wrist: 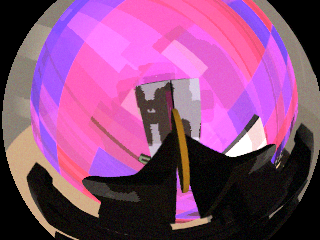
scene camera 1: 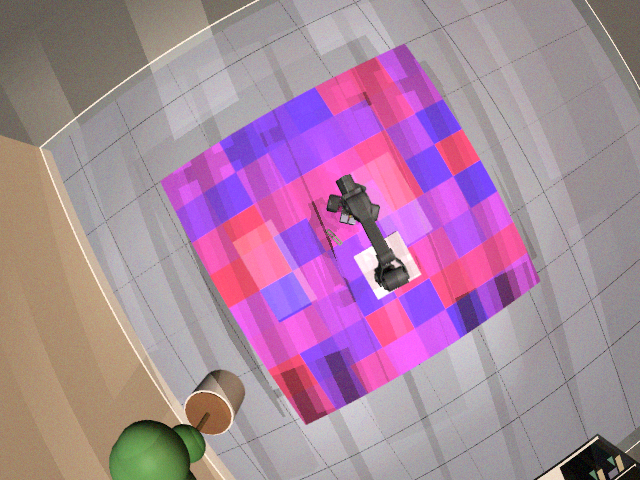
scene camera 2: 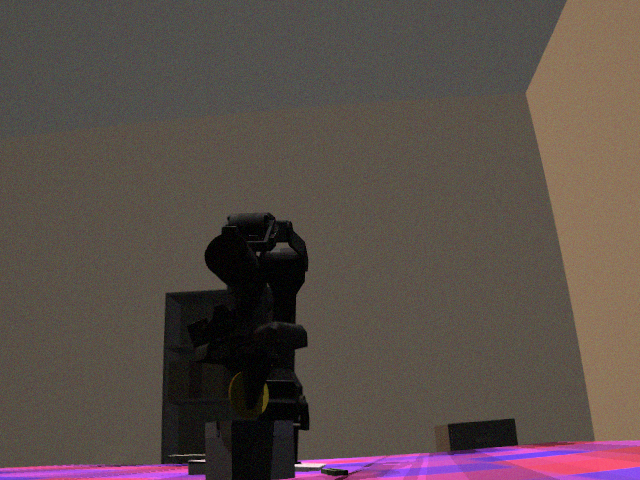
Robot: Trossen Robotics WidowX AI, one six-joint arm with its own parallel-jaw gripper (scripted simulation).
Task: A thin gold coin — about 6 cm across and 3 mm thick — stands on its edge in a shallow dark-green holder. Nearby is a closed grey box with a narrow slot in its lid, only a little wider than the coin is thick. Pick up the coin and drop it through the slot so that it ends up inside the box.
Labels:
my gripper: holds a thin gold coin (scene camera 2: 236, 394)

